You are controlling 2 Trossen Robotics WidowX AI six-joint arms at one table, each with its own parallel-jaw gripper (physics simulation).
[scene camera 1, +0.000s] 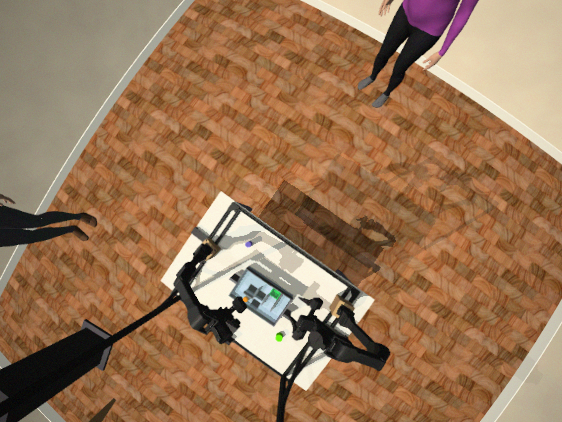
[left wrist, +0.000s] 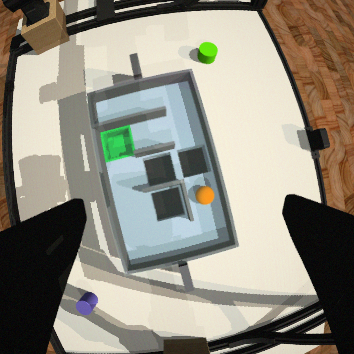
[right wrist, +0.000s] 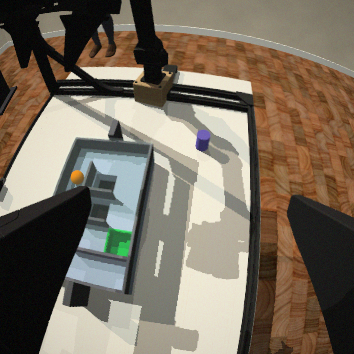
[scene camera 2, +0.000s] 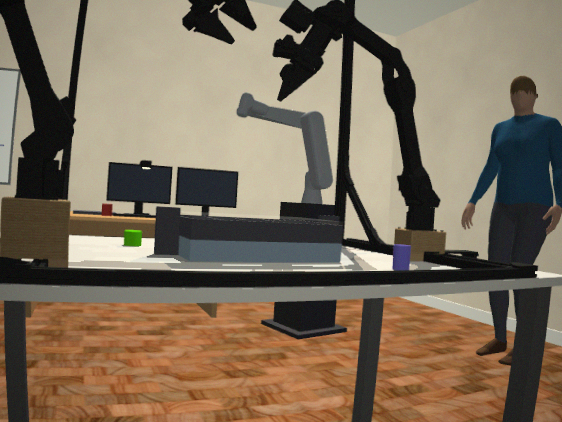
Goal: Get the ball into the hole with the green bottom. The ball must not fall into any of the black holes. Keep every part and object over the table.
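Observation:
The orange ball [scene camera 1: 245, 299] [left wrist: 204, 195] [right wrist: 77, 176] rests inside the grey-walled maze box [scene camera 2: 260, 230] [left wrist: 220, 180] [right wrist: 143, 210], between a long wall and an inner divider. Three black holes show in the left wrist view; one black hole [left wrist: 193, 160] is in the ball's lane. The hole with the green bottom [scene camera 1: 275, 293] [left wrist: 117, 143] [right wrist: 118, 242] lies by the opposite long wall. Handles [left wrist: 135, 66] [left wrist: 185, 277] stick out of both short ends. My left gripper [scene camera 2: 281, 97] [left wrist: 187, 207] [right wrist: 43, 68] and right gripper [scene camera 2: 244, 35] [right wrist: 191, 194] are open and empty, high above the table.
A green cylinder [scene camera 1: 279, 337] [scene camera 2: 132, 238] [left wrist: 207, 53] and a purple cylinder [scene camera 1: 249, 244] [scene camera 2: 401, 257] [left wrist: 87, 303] [right wrist: 202, 140] stand on the table near opposite ends of the box. Black rails run along the table edges, with a black block [left wrist: 317, 139] at one edge.

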